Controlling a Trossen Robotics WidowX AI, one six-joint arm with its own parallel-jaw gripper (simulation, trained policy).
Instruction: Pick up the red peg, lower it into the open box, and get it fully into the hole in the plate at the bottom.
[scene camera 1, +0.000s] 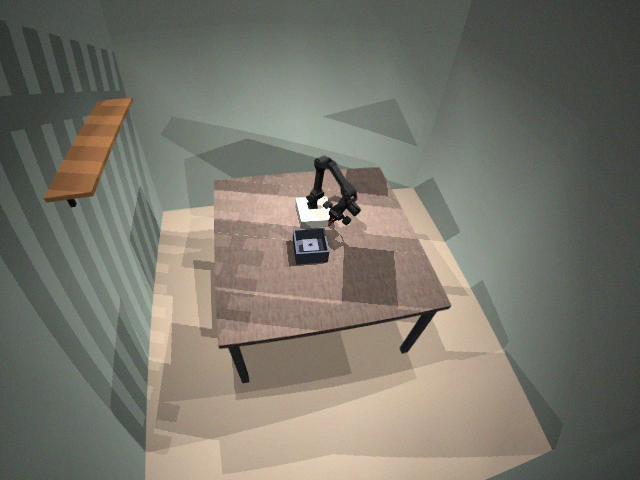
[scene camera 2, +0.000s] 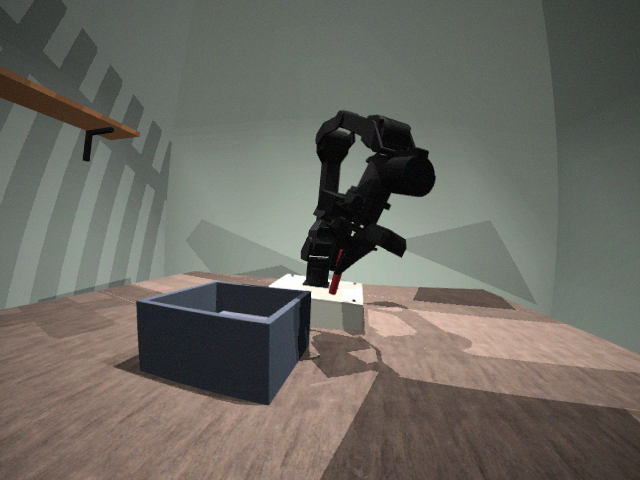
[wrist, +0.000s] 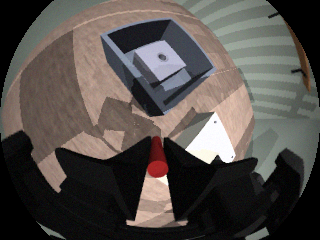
I see my gripper (scene camera 2: 333, 272), a dark blue box (scene camera 2: 182, 336) and a light grey plate (wrist: 157, 62).
The dark blue box shows as well in scene camera 1 (scene camera 1: 321, 256). My gripper shows as well in the wrist view (wrist: 157, 140).
